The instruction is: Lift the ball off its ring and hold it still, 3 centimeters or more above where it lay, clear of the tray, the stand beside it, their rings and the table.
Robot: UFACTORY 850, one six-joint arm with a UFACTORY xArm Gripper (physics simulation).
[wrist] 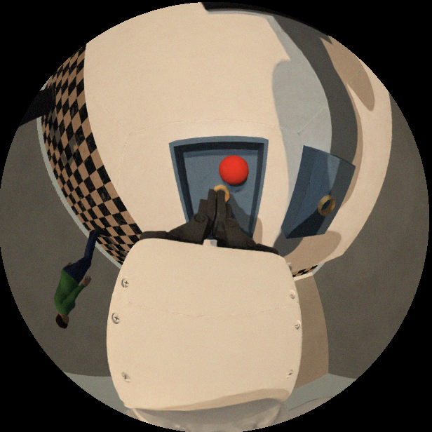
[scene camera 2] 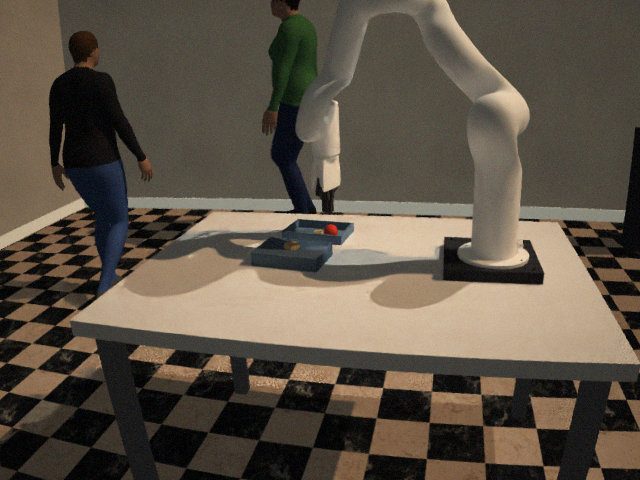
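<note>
The red ball [scene camera 2: 330, 229] [wrist: 233, 170] lies inside the blue tray [scene camera 2: 342, 237] [wrist: 218, 139], apart from a yellow ring [scene camera 2: 318, 231] [wrist: 228, 193] on the tray floor. What is directly beneath the ball is hidden. My gripper [scene camera 2: 327, 210] [wrist: 213, 200] is shut and empty, pointing down above the tray. In the wrist view its fingertips overlap the ring's near part and appear below and left of the ball. The blue stand [scene camera 2: 284, 258] [wrist: 299, 192] is beside the tray, with another yellow ring [scene camera 2: 292, 246] [wrist: 320, 205] on its top.
The tray's raised walls surround the ball and ring. The stand is close to the tray's side, on the white table [scene camera 2: 330, 315] [wrist: 145, 90]. The black base plate [scene camera 2: 491, 276] of the arm is at the table's right. Two people stand beyond the table.
</note>
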